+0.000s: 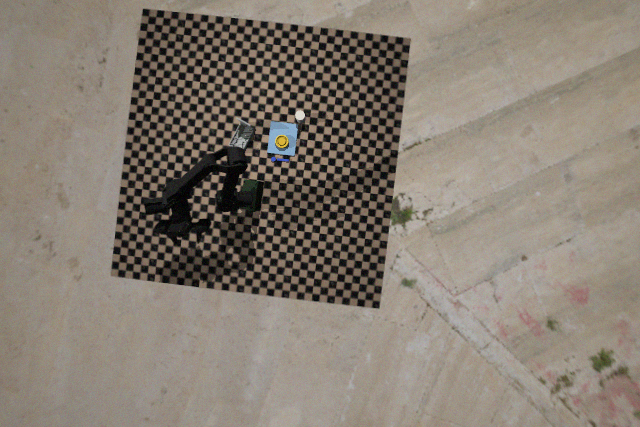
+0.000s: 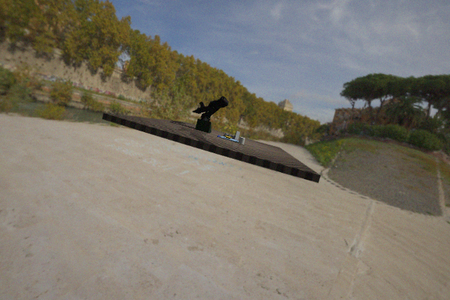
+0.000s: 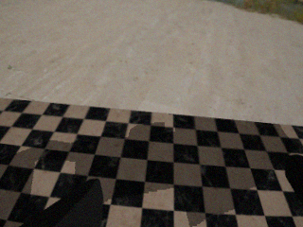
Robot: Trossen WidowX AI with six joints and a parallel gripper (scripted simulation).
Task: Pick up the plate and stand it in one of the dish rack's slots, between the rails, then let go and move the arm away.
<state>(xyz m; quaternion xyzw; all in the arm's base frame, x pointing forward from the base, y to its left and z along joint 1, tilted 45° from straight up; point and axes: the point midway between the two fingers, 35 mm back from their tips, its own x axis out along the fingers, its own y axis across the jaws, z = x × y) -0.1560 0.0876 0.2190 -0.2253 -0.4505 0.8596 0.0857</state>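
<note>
My gripper tip is 450 mm short of the yellow plate, 340 mm to the left of it and 150 mm above it. The rest, counted from my gripper tip: light blue mat 470 mm ahead, 340 mm to the right, 160 mm below; grey dish rack 470 mm ahead, 150 mm to the right, 140 mm below; blue spoon 370 mm ahead, 320 mm to the right, 160 mm below.
</note>
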